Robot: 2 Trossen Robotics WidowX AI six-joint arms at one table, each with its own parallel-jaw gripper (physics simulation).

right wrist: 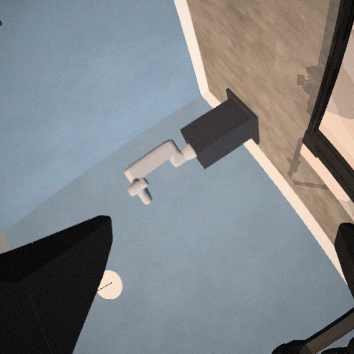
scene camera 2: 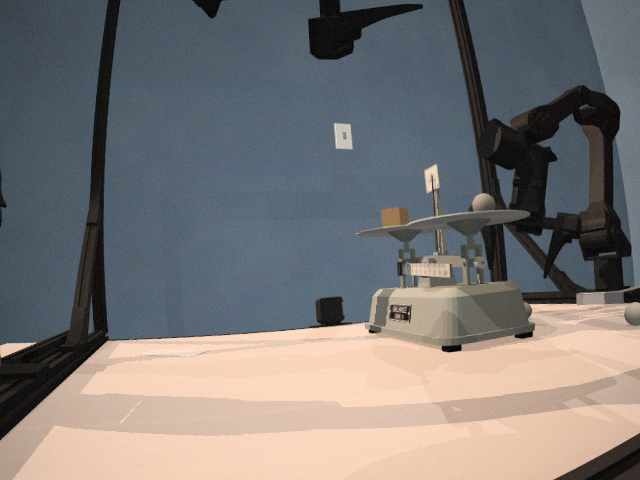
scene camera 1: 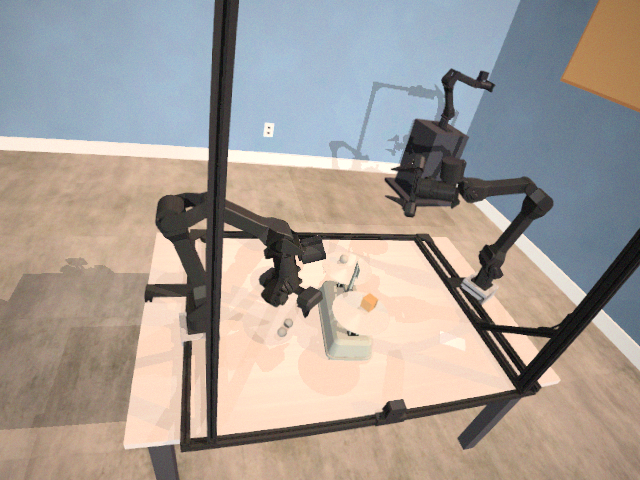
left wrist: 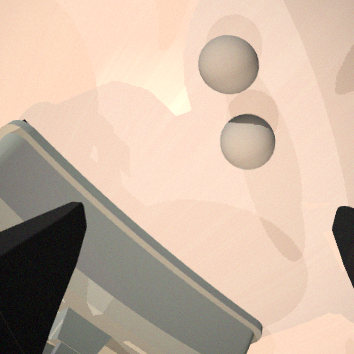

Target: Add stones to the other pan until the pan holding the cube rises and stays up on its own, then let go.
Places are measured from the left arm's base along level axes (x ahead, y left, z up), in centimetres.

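Pixels of known places: left gripper, fingertip midpoint: (scene camera 2: 517, 273) (scene camera 1: 293, 310) (left wrist: 215, 218); right gripper, fingertip midpoint: (right wrist: 230, 233) (scene camera 1: 387, 182); left arm's base at its link origin: (scene camera 2: 609, 290) (scene camera 1: 199, 324); right arm's base at its link origin: (scene camera 1: 481, 282).
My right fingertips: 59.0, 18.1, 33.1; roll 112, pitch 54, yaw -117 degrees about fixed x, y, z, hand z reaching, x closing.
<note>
Ahead of a thing's pixels: the offset from my right fingertips to its top centre, as dx, dy, dz. "*": to the spot under its first point.
The balance scale @(-17.9, -23.8, -12.0) (scene camera 1: 347, 349) (scene camera 2: 449, 315) (left wrist: 135, 235) stands mid-table. An orange cube @(-17.4, -31.6, -16.7) (scene camera 1: 369, 302) (scene camera 2: 394, 216) sits on its lower pan @(-20.2, -33.0, -19.7) (scene camera 1: 348, 317) (scene camera 2: 374, 231). One grey stone @(-16.0, -12.2, -18.1) (scene camera 1: 343, 258) (scene camera 2: 483, 202) rests on the higher pan @(-15.6, -14.6, -20.9) (scene camera 1: 333, 268) (scene camera 2: 501, 217). Two stones lie close together on the table: one stone @(-34.4, -21.7, -32.5) (scene camera 1: 287, 322) and another stone @(-37.2, -24.5, -32.5) (scene camera 1: 281, 331); two stones @(* -37.4, -24.5, -32.5) (left wrist: 229, 64) @(* -34.9, -21.9, -32.6) (left wrist: 247, 141) show in the left wrist view. My left gripper (scene camera 1: 290, 308) (scene camera 2: 518, 272) (left wrist: 215, 218) is open and low, near these stones. My right gripper (scene camera 1: 390, 181) (right wrist: 230, 233) is open, high and away from the scale.
Black frame rails (scene camera 1: 305, 429) border the table, with an upright post (scene camera 1: 219, 155) at the left. A small black box @(* -19.1, -55.7, -30.1) (scene camera 1: 393, 410) (scene camera 2: 329, 310) is on the rail. A white sheet @(+15.3, -38.2, -35.2) (scene camera 1: 452, 339) lies right of the scale. A dark pedestal (scene camera 1: 439, 142) (right wrist: 220, 132) stands beyond the table.
</note>
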